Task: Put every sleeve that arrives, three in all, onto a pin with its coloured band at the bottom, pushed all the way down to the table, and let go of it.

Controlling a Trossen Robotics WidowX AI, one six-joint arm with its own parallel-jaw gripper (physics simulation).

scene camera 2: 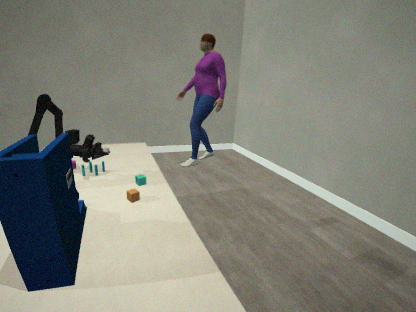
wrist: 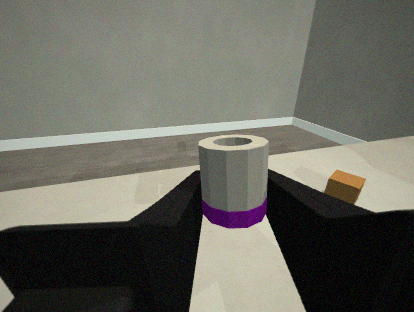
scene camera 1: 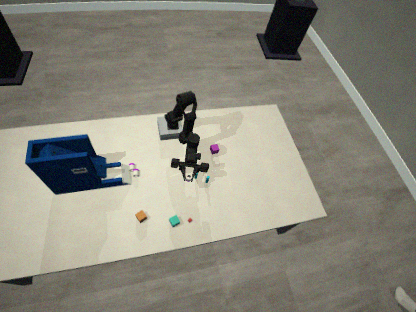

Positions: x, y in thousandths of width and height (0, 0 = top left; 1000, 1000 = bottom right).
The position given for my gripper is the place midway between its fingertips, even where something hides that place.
An orange cube (wrist: 832, 598) rests on the table. Further things: my gripper (wrist: 554, 566).
